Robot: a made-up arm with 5 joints.
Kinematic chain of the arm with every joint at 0, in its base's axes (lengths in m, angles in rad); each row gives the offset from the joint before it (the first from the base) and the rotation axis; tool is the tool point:
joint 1: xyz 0 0 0.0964 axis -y
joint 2: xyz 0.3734 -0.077 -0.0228 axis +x
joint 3: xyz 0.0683 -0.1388 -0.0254 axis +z
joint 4: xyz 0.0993 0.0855 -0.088 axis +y
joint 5: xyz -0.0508 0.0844 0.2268 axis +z
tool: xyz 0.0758 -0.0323 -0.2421
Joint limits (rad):
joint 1: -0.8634..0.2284
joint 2: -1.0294..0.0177
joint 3: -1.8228..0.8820
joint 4: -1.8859..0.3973
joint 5: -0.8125..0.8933
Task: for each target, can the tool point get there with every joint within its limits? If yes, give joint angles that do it. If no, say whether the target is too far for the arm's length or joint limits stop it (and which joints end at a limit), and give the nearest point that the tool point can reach.
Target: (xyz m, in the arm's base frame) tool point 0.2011 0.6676 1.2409
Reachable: no: too far | nearest point 0.5205 -0.2912 0.4019 | short by 1.314 m
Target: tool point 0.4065 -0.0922 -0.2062
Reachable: yes | joints -0.3507 -0.4741 0.5173 -0.5012 -0.0291
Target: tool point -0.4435 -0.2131 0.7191
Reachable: no: joint limits stop it (at a limit: joint 1, joint 2, joint 3, joint 4, joint 5) | nearest point 0.4545 -0.3318 0.3553 | short by 0.976 m
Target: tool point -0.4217 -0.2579 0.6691
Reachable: no: joint limits stop it (at a limit: joint 1, joint 2, joint 3, joint 4, joint 5) | nearest point 0.4545 -0.3318 0.3553 | short by 0.934 m
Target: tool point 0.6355 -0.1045 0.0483
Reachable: yes | joints 0.1313 -0.2296 -0.3021 -0.5237 0.5816
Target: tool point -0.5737 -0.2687 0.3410
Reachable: no: joint limits stop it (at a limit: joint 1, joint 2, joint 3, joint 4, joint 5) | nearest point 0.1055 -0.1515 -0.2775 | short by 0.926 m
